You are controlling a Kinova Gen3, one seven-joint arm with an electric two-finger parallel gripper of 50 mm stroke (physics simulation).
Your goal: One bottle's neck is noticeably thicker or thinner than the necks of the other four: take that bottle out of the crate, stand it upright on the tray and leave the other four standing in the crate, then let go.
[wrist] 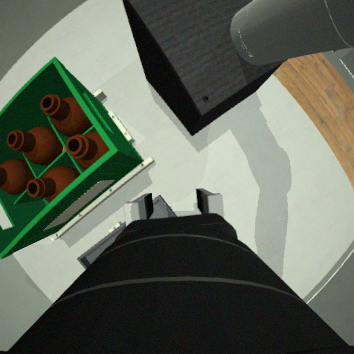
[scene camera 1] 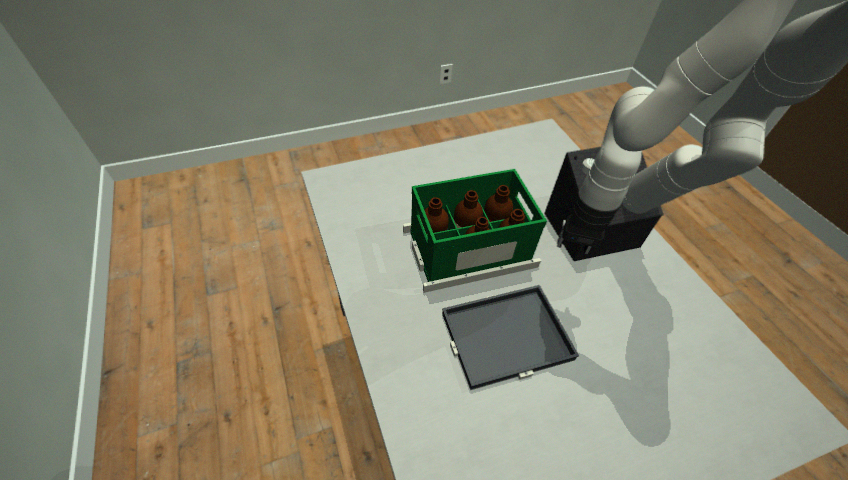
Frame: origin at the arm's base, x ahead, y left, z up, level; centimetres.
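Where they show: gripper, fingertip midpoint: (wrist: 174,199) (scene camera 1: 572,247); arm's base, link origin: (wrist: 254,36) (scene camera 1: 636,195).
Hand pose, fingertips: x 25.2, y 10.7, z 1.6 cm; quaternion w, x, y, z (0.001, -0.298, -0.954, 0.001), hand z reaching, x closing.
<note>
Each offset is from my fingertips to the top centre of the thing. "pt": to the spot under its first point.
Five brown bottles stand in the green crate @[dx +14.6, dy -18.7, dz -0.1 cm] (scene camera 1: 440,261) (wrist: 120,167). The back row holds the left bottle @[dx +23.4, dy -23.3, dz -1.3 cm] (scene camera 1: 436,218) (wrist: 14,177), middle bottle @[dx +14.0, dy -23.0, dz -1.3 cm] (scene camera 1: 467,212) (wrist: 46,145) and right bottle @[dx +5.6, dy -22.5, dz -1.3 cm] (scene camera 1: 498,208) (wrist: 73,117). The front row holds a middle bottle @[dx +15.1, dy -14.0, dz -1.3 cm] (scene camera 1: 480,226) (wrist: 59,181) and a right bottle @[dx +5.8, dy -13.9, dz -1.3 cm] (scene camera 1: 515,218) (wrist: 95,150). The front-left compartment is empty. The front-right neck looks somewhat wider in the wrist view, but I cannot tell for certain. The dark tray @[pt dx +18.4, dy +8.3, dz -17.1 cm] (scene camera 1: 499,339) is empty, in front of the crate. My gripper (scene camera 1: 574,242) (wrist: 174,199) is open and empty, to the right of the crate.
A black box (scene camera 1: 562,193) (wrist: 192,55) stands right of the crate, behind the gripper in the scene view. White rails @[dx +15.1, dy -8.8, dz -14.6 cm] (scene camera 1: 482,275) (wrist: 105,195) run along the crate's base. Small pale stops @[pt dx +16.8, dy +18.0, dz -16.2 cm] (scene camera 1: 526,374) sit at the tray's edges. A second grey arm part (scene camera 1: 672,178) (wrist: 295,30) reaches the box.
</note>
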